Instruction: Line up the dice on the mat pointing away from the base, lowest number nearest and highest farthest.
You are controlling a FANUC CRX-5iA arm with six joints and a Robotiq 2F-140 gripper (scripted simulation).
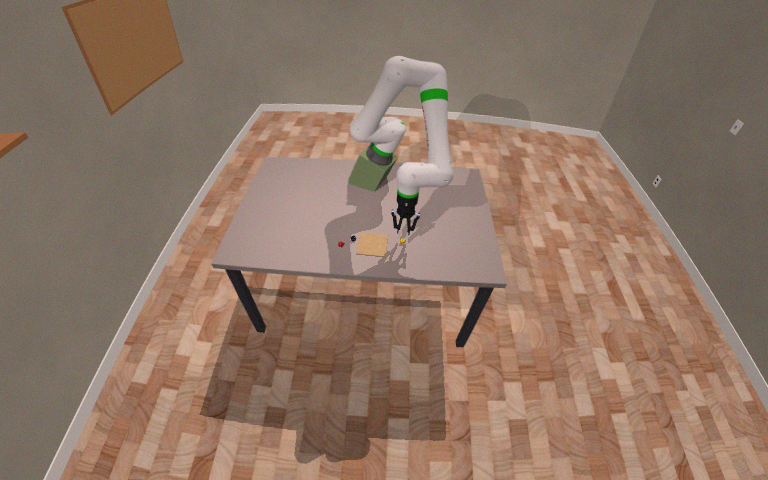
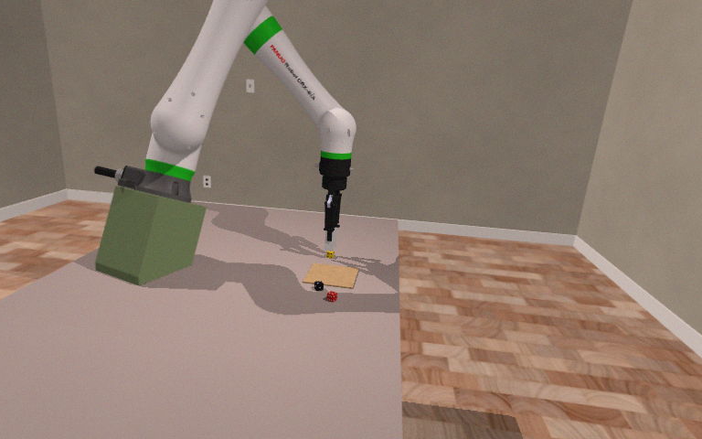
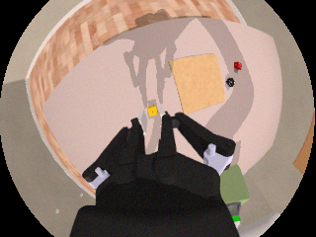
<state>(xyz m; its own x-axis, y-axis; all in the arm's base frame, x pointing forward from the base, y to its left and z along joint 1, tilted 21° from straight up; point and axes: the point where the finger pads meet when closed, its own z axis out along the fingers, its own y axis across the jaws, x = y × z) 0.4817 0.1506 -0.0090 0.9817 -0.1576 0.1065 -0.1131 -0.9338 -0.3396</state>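
Now: the yellow die 50 mm below my hand. Round my hand: red die 40 mm ahead, 300 mm to the right, 50 mm below; then tan mat 20 mm ahead, 140 mm to the right, 60 mm below; then black die 240 mm to the right, 50 mm below.
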